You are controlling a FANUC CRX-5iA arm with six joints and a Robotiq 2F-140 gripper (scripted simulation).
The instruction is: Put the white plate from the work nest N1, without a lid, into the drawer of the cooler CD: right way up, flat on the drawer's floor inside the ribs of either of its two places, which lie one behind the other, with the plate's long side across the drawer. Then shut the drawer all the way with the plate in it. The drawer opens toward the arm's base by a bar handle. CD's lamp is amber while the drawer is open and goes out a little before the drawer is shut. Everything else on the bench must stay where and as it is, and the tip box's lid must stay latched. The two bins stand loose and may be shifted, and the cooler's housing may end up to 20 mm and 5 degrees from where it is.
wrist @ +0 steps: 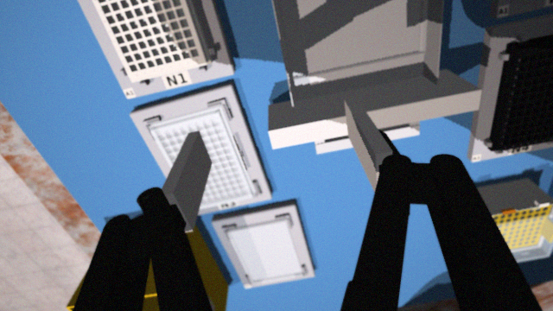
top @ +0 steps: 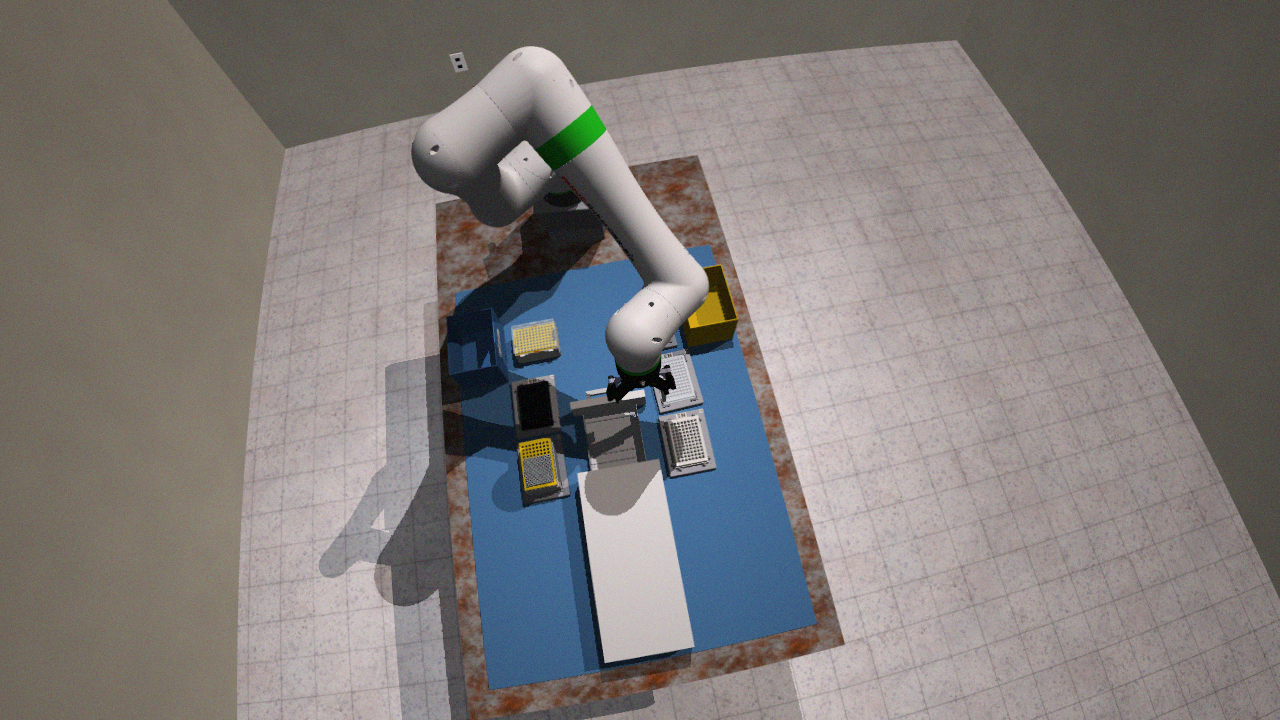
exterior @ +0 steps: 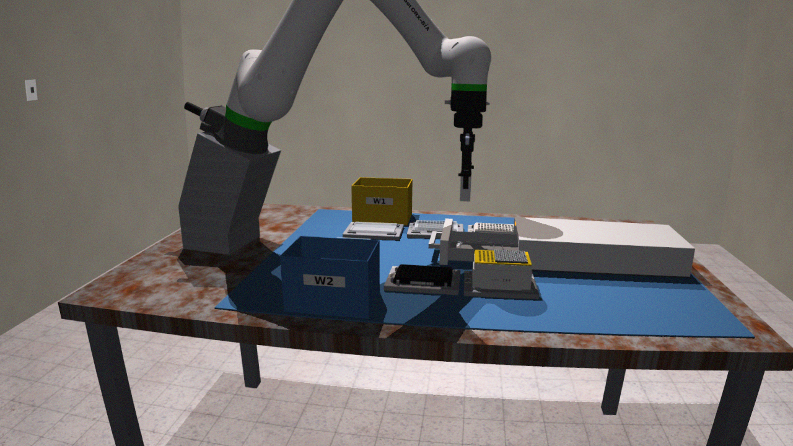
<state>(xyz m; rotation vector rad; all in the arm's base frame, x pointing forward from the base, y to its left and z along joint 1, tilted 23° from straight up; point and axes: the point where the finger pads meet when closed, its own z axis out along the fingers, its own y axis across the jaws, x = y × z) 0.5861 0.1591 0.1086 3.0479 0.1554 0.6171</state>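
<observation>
Right now the white plate is 14 cm below my hand, 11 cm to the left of it and 8 cm ahead of it. The rest, counted from my hand: cooler CD: 21 cm ahead, 13 cm below, 7 cm to the right; then grey nest N1: 16 cm below, 11 cm to the left, 8 cm ahead; then grey drawer: 14 cm below, 8 cm to the right, 8 cm ahead.
</observation>
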